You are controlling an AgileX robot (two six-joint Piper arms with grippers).
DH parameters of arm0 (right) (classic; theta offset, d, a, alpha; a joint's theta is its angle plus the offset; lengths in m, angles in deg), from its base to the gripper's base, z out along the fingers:
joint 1: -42.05 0.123 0 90
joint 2: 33.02 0 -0.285 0
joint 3: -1.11 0 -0.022 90
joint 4: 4.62 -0.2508 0 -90
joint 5: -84.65 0 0.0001 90
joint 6: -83.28 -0.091 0 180
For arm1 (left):
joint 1: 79.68 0.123 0 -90
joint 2: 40.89 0 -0.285 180
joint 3: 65.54 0 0.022 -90
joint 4: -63.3 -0.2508 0 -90
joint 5: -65.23 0 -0.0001 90
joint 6: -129 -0.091 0 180
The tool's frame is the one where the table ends.
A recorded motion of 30 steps. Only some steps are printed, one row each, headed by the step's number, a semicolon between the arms.
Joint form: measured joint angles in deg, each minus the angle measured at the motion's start. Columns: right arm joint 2, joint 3, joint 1, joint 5, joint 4, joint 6; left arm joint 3, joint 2, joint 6, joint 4, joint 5, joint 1.
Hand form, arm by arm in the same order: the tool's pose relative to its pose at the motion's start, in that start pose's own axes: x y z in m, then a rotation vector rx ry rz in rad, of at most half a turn. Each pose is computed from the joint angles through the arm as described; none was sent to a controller.
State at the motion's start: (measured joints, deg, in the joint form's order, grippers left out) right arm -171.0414 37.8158 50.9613 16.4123 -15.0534 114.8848; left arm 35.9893 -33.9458 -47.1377 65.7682 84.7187 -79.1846
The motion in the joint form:
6: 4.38 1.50 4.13 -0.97 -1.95 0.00; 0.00 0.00 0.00 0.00 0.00 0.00
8: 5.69 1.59 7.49 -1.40 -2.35 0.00; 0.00 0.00 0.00 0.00 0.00 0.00
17: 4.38 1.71 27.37 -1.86 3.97 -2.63; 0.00 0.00 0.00 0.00 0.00 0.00
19: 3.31 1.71 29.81 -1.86 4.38 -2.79; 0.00 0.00 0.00 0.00 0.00 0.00
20: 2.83 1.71 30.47 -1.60 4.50 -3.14; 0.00 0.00 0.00 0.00 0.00 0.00
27: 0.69 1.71 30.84 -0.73 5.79 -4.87; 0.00 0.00 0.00 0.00 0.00 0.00
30: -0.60 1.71 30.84 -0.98 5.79 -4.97; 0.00 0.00 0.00 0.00 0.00 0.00
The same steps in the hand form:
6: -0.0201 0.0390 -0.0377 -0.0101 -0.0878 -0.0755; 0.0000 0.0000 0.0000 0.0000 0.0000 0.0000
8: -0.0292 0.0674 -0.0452 -0.0266 -0.1030 -0.1339; 0.0000 0.0000 0.0000 0.0000 0.0000 0.0000
17: -0.0514 0.2171 -0.0182 -0.0371 -0.0239 -0.4545; 0.0000 0.0000 0.0000 0.0000 0.0000 0.0000
19: -0.0508 0.2360 -0.0080 -0.0459 -0.0029 -0.4938; 0.0000 0.0000 0.0000 0.0000 0.0000 0.0000
20: -0.0509 0.2411 -0.0036 -0.0476 0.0018 -0.4988; 0.0000 0.0000 0.0000 0.0000 0.0000 0.0000
27: -0.0512 0.2413 0.0147 -0.0323 0.0293 -0.4803; 0.0000 0.0000 0.0000 0.0000 0.0000 0.0000
30: -0.0500 0.2407 0.0257 -0.0376 0.0558 -0.4770; 0.0000 0.0000 0.0000 0.0000 0.0000 0.0000

